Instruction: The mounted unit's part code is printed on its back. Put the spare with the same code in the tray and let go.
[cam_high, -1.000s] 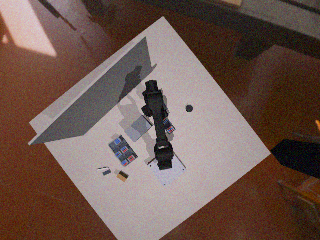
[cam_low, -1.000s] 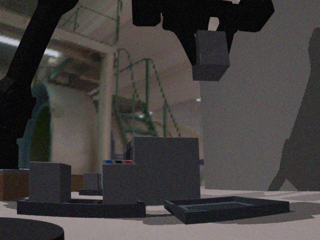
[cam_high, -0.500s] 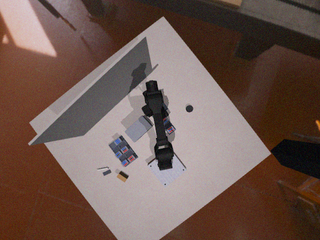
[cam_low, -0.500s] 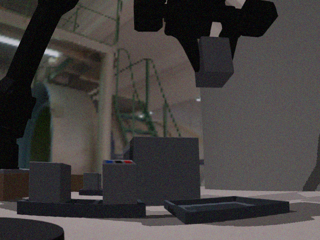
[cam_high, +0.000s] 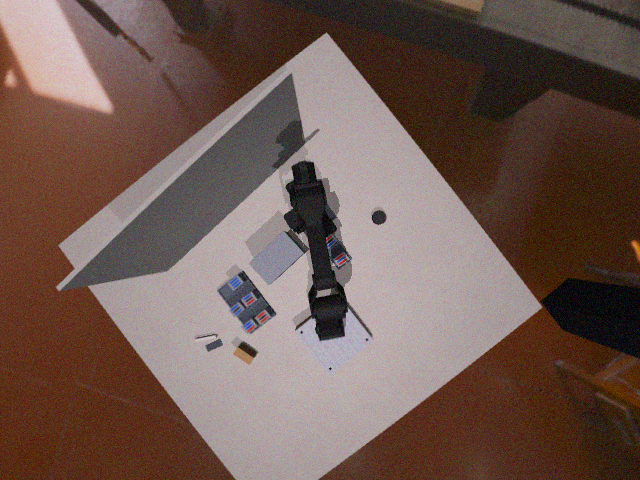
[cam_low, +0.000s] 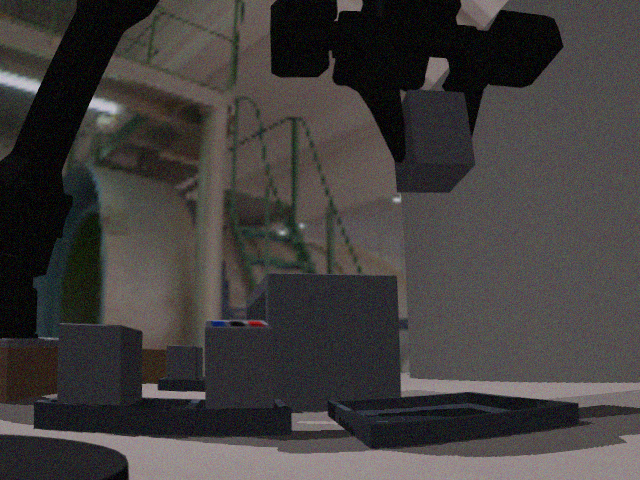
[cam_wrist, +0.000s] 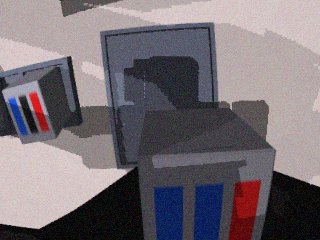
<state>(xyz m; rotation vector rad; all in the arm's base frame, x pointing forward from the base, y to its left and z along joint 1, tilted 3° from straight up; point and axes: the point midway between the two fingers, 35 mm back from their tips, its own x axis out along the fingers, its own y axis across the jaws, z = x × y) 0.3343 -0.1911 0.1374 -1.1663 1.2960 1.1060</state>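
Now: the dark tray 14 cm below my gripper tip and 1 cm behind it. From my gripper tip the other things lie so: grey wall panel: 21 cm to the left, 21 cm ahead, 8 cm above; then grey mounted unit: 20 cm to the left, 10 cm below, 4 cm behind.
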